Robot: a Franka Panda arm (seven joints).
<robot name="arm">
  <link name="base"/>
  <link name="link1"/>
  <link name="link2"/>
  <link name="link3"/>
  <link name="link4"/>
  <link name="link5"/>
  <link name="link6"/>
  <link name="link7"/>
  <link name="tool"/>
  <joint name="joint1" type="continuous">
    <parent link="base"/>
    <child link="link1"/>
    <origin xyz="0 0 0.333"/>
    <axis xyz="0 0 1"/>
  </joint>
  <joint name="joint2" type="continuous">
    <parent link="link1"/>
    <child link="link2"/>
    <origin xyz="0 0 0" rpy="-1.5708 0 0"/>
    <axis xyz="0 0 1"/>
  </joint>
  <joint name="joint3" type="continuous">
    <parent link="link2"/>
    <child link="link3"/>
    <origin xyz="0 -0.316 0" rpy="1.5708 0 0"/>
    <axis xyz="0 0 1"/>
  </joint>
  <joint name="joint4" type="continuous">
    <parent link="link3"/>
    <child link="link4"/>
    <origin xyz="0.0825 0 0" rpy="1.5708 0 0"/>
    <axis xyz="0 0 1"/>
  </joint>
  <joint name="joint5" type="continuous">
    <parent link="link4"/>
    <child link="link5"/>
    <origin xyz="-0.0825 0.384 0" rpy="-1.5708 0 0"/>
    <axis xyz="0 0 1"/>
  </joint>
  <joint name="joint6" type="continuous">
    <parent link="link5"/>
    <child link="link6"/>
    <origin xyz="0 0 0" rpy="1.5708 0 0"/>
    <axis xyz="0 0 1"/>
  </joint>
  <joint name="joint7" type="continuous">
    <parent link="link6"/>
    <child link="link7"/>
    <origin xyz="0.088 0 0" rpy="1.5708 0 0"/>
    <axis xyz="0 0 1"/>
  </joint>
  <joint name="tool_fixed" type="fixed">
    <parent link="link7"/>
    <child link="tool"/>
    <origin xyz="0 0 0.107"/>
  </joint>
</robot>
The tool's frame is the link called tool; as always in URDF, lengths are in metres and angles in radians. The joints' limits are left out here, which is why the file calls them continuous.
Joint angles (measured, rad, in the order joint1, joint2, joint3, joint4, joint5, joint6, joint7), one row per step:
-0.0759 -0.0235 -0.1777 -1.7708 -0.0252 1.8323 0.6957
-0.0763 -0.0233 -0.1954 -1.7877 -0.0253 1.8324 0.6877
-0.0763 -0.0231 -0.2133 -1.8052 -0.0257 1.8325 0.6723
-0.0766 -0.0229 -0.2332 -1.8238 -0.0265 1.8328 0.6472
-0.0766 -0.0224 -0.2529 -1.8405 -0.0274 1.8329 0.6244
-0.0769 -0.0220 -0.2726 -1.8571 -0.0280 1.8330 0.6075
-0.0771 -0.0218 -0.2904 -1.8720 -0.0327 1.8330 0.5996
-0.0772 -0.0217 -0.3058 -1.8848 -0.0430 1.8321 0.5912
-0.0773 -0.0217 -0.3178 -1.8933 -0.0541 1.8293 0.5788
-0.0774 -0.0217 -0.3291 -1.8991 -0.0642 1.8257 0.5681
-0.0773 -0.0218 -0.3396 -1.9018 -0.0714 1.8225 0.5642
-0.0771 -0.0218 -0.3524 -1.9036 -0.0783 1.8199 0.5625
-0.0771 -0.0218 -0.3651 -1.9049 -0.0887 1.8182 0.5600
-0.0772 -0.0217 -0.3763 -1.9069 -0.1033 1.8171 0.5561
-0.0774 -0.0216 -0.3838 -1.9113 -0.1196 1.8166 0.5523
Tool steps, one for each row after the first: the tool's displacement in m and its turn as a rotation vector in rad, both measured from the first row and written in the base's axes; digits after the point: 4 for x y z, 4 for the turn. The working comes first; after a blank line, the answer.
Tool pose at each row, in the base's axes (x y z in m, rotation vector in rad; the steps are taken from these numbers as rounded here):
0.5456 -0.1445 0.5653 2.7942 -1.4263 0.1366
0.5415 -0.1540 0.5569 2.7843 -1.4385 0.1101
0.5371 -0.1633 0.5482 2.7795 -1.4398 0.0827
0.5318 -0.1736 0.5391 2.7798 -1.4305 0.0536
0.5266 -0.1835 0.5307 2.7793 -1.4240 0.0266
0.5209 -0.1934 0.5224 2.7751 -1.4265 -0.0002
0.5155 -0.2024 0.5151 2.7637 -1.4357 -0.0234
0.5102 -0.2105 0.5089 2.7510 -1.4362 -0.0437
0.5059 -0.2169 0.5046 2.7435 -1.4261 -0.0603
0.5019 -0.2230 0.5015 2.7362 -1.4184 -0.0743
0.4987 -0.2285 0.5000 2.7268 -1.4213 -0.0830
0.4950 -0.2351 0.4990 2.7147 -1.4305 -0.0898
0.4913 -0.2420 0.4982 2.7010 -1.4359 -0.0942
0.4876 -0.2485 0.4972 2.6866 -1.4339 -0.0986
0.4845 -0.2532 0.4951 2.6735 -1.4254 -0.1054

-0.0041 -0.0095 -0.0084 0.0042 0.0167 -0.0100
-0.0085 -0.0188 -0.0171 0.0082 0.0342 -0.0123
-0.0138 -0.0291 -0.0262 0.0123 0.0529 -0.0072
-0.0190 -0.0390 -0.0346 0.0167 0.0701 -0.0038
-0.0247 -0.0489 -0.0429 0.0221 0.0865 -0.0066
-0.0301 -0.0579 -0.0502 0.0241 0.1023 -0.0155
-0.0354 -0.0660 -0.0564 0.0206 0.1188 -0.0200
-0.0397 -0.0724 -0.0607 0.0155 0.1335 -0.0169
-0.0437 -0.0785 -0.0638 0.0110 0.1462 -0.0151
-0.0469 -0.0840 -0.0653 0.0077 0.1543 -0.0199
-0.0506 -0.0906 -0.0663 0.0045 0.1610 -0.0291
-0.0543 -0.0975 -0.0671 -0.0022 0.1679 -0.0368
-0.0580 -0.1040 -0.0681 -0.0127 0.1767 -0.0407
-0.0611 -0.1087 -0.0702 -0.0242 0.1880 -0.0405

